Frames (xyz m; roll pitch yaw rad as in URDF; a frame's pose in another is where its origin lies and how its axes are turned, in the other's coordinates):
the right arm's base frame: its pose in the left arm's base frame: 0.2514 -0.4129 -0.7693 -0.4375 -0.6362 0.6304
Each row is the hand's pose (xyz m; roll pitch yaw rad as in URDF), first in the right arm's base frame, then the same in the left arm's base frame.
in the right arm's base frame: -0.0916 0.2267 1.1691 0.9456 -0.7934 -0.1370
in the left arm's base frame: -0.6833 -0.2276 -0.0492 -0.4014 -1.3047 1.5887
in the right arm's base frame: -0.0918 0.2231 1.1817 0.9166 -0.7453 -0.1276
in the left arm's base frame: -0.6909 -0.2305 -0.0389 -0.2691 -1.2837 1.4279
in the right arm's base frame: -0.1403 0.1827 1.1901 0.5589 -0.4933 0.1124
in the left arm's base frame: -0.7148 -0.2889 -0.0478 -0.2583 -0.9815 1.1796
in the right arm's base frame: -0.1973 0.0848 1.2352 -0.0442 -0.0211 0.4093
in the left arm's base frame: -0.7503 -0.4009 -0.0155 -0.6959 -0.4387 1.0506
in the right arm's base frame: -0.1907 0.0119 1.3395 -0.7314 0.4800 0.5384
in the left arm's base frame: -0.7933 -0.4594 0.0893 -1.3720 0.0390 0.8486
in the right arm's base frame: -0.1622 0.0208 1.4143 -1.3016 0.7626 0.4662
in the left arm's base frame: -0.8289 -0.4361 0.1577 -1.9293 0.2324 0.6322
